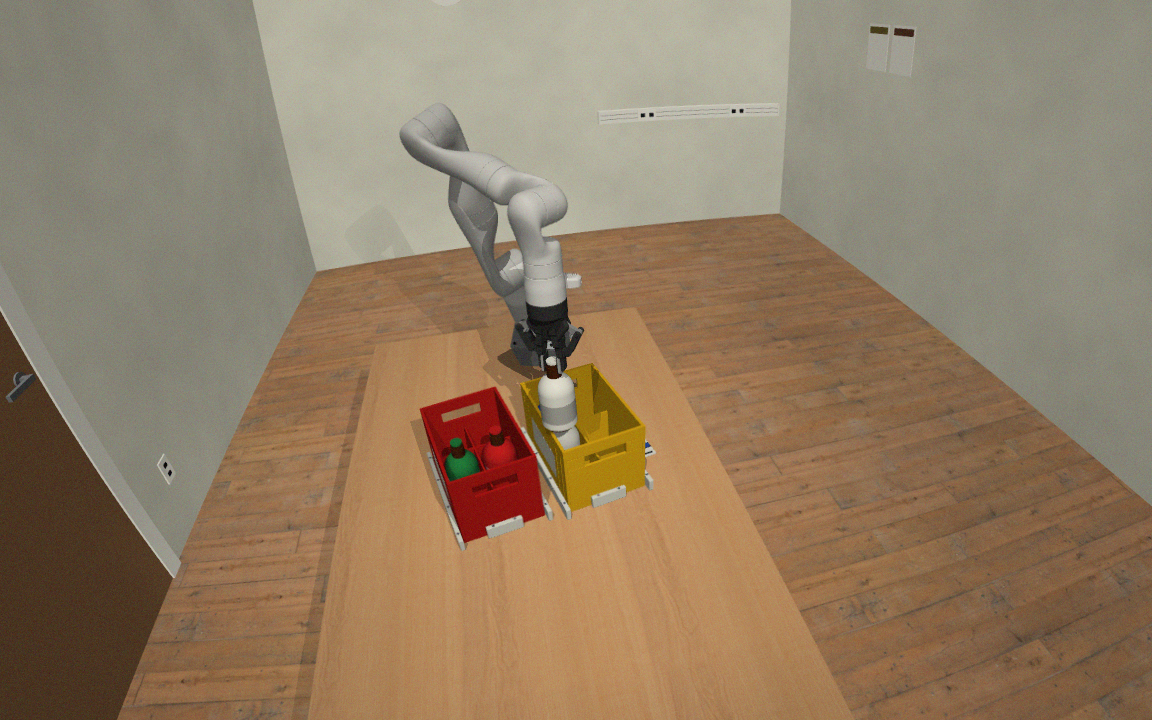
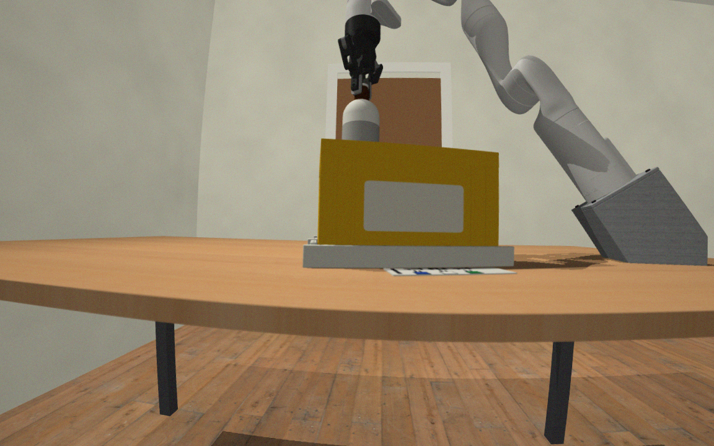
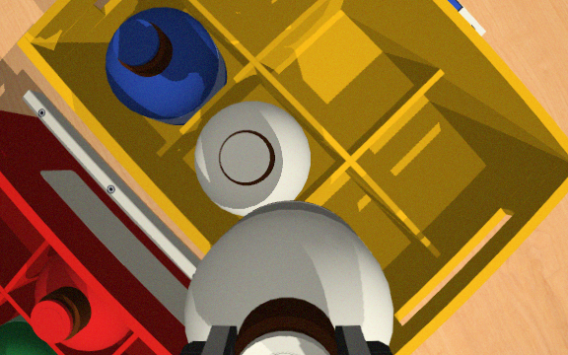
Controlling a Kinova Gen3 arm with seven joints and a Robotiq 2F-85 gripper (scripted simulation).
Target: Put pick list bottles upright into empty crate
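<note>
Right now the yellow crate is 250 mm below my hand, 60 mm to the left of it and 60 mm behind it. Also, from my hand: red bottle: 250 mm below, 130 mm to the right, 50 mm behind; red crate: 250 mm below, 180 mm to the right, 50 mm behind; blue bottle: 250 mm below, 150 mm behind, 10 mm to the left.
</note>
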